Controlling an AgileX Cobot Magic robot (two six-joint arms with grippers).
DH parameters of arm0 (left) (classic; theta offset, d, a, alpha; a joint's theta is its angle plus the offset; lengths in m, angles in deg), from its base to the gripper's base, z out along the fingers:
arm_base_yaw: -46.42 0.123 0 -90
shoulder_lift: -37.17 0 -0.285 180
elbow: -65.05 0 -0.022 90
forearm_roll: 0.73 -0.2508 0 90
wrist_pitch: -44.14 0 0.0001 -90
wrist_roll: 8.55 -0.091 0 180
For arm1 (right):
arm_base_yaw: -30.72 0.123 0 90
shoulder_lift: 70.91 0 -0.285 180
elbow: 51.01 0 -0.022 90
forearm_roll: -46.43 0.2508 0 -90
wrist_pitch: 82.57 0 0.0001 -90
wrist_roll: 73.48 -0.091 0 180
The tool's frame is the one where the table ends.
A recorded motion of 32 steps. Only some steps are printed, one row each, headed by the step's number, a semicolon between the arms.
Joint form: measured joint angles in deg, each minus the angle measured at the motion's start. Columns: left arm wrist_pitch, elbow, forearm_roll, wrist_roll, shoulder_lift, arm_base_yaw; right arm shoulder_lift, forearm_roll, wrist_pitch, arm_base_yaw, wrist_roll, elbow.
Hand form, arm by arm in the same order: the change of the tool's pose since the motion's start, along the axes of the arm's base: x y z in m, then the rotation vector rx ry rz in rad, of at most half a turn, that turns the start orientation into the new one. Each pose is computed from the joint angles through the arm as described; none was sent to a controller.
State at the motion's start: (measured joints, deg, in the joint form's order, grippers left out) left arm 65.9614 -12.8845 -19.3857 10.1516 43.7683 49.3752; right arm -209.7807 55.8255 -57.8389 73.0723 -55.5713 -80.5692
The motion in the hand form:
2: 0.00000 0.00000 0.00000 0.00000 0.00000 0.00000; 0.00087 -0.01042 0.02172 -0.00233 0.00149 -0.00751
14: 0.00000 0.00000 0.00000 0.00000 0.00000 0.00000; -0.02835 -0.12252 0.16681 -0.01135 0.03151 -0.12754
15: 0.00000 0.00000 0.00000 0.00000 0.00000 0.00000; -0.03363 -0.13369 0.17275 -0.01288 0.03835 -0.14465
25: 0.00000 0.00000 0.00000 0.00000 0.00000 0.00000; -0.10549 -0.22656 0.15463 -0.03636 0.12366 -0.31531
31: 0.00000 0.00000 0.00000 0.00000 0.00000 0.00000; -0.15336 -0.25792 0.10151 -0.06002 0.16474 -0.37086
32: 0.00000 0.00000 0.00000 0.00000 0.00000 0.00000; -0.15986 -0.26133 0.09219 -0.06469 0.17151 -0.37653
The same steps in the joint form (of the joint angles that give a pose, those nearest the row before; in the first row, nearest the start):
2: 0.00 0.00 0.00 0.00 0.00 0.00; 2.67 -0.16 3.02 -0.98 0.05 -0.16
14: 0.00 0.00 0.00 0.00 0.00 0.00; 25.55 -0.89 23.68 -10.17 -1.26 3.87
15: 0.00 0.00 0.00 0.00 0.00 0.00; 27.68 -0.92 24.56 -11.10 -1.52 5.47
25: 0.00 0.00 0.00 0.00 0.00 0.00; 49.28 -1.17 21.78 -18.83 -3.75 34.48
31: 0.00 0.00 0.00 0.00 0.00 0.00; 59.29 -1.24 13.96 -20.73 -3.97 54.95
32: 0.00 0.00 0.00 0.00 0.00 0.00; 60.36 -1.24 12.60 -20.85 -3.98 57.85

